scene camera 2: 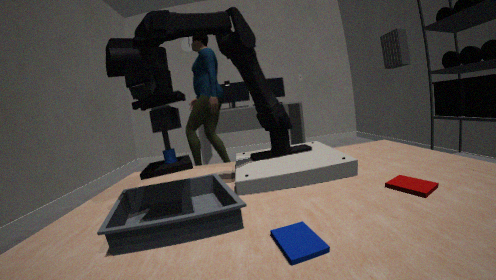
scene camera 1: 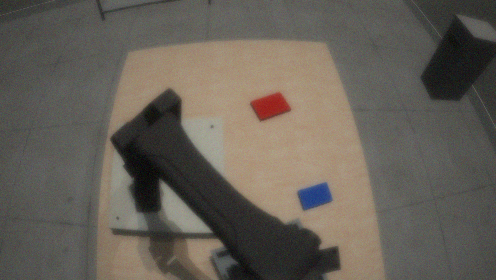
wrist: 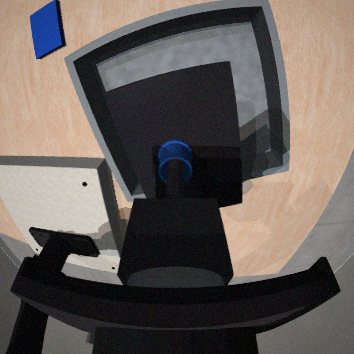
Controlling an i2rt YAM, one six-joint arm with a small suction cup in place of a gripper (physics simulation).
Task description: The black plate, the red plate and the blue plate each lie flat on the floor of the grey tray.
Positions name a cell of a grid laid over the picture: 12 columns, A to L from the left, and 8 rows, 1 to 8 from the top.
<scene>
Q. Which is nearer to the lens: the blue plate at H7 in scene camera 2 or the red plate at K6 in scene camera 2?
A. The blue plate.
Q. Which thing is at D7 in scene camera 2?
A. A grey tray.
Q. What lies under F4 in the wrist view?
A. The suction cup.
</scene>
